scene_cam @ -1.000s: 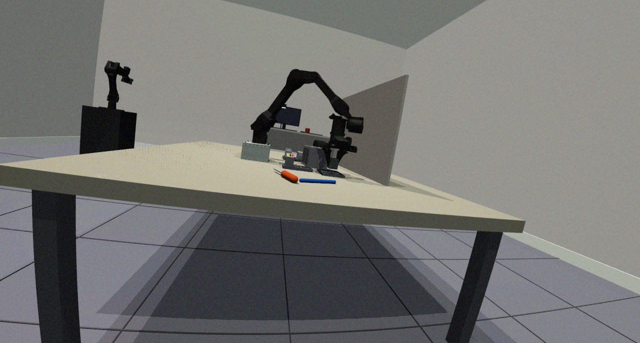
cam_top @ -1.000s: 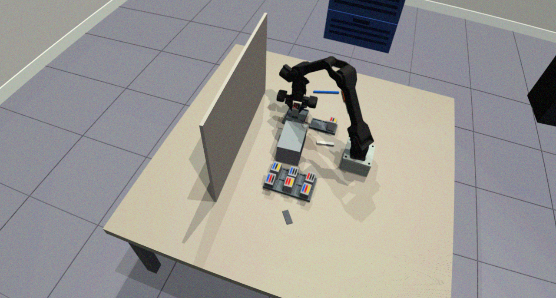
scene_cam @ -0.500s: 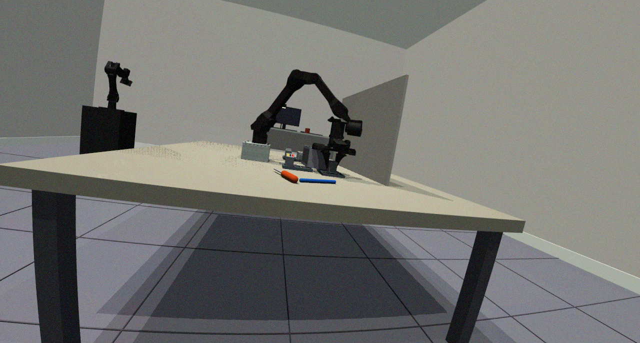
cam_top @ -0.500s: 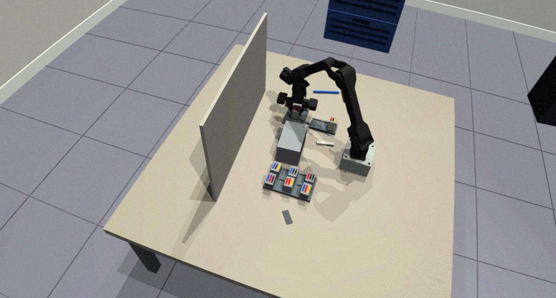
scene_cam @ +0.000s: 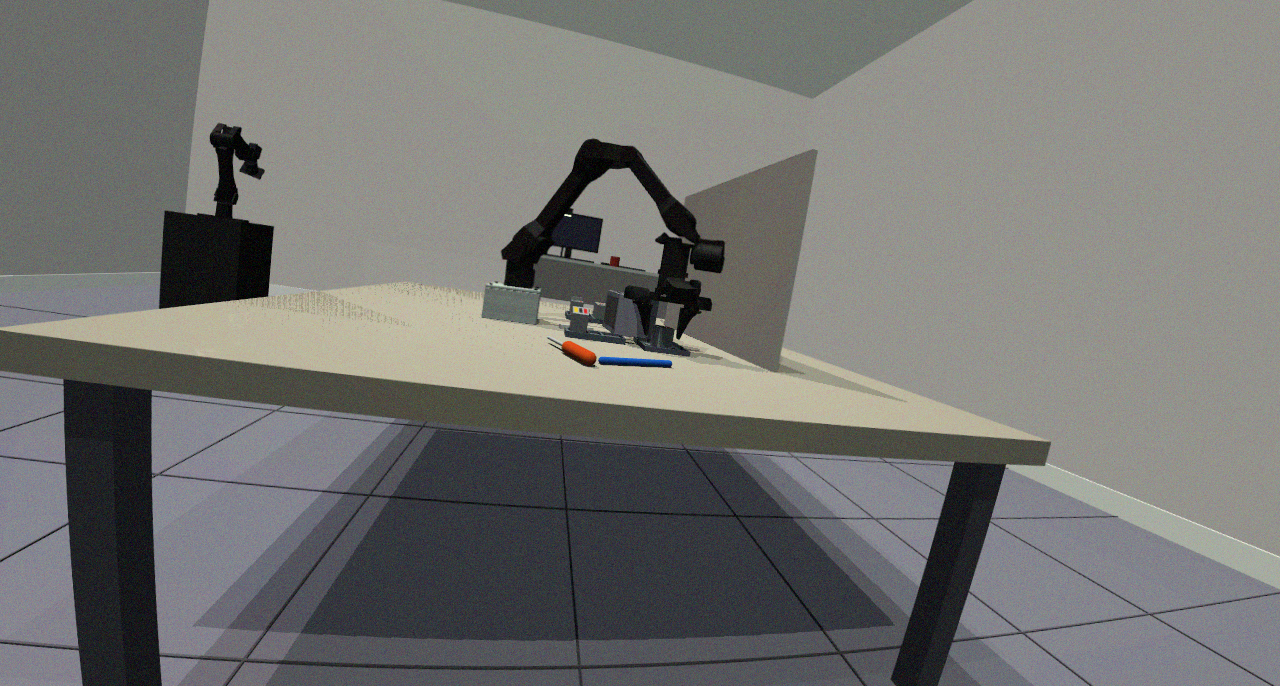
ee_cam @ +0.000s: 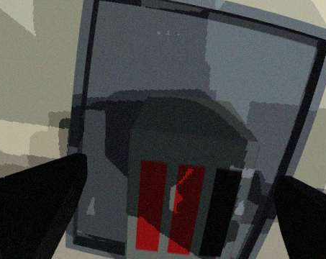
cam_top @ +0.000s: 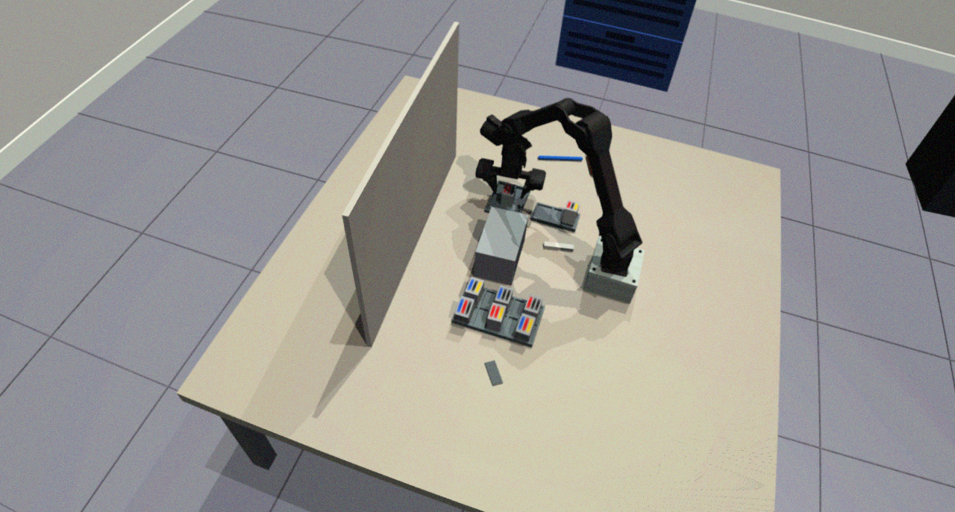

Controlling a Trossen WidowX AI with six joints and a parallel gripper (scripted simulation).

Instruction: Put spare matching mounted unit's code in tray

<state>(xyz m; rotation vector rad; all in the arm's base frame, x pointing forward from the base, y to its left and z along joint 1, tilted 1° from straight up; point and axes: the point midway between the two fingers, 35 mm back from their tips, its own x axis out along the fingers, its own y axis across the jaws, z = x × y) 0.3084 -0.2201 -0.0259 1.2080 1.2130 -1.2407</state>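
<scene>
Now: the grey spare 1 cm above my gripper tip. Round my gripper tip: white strip: 17 cm behind, 13 cm to the left, 2 cm below; tray: 2 cm below; rack: 14 cm behind, 3 cm to the left, 2 cm below.
</scene>
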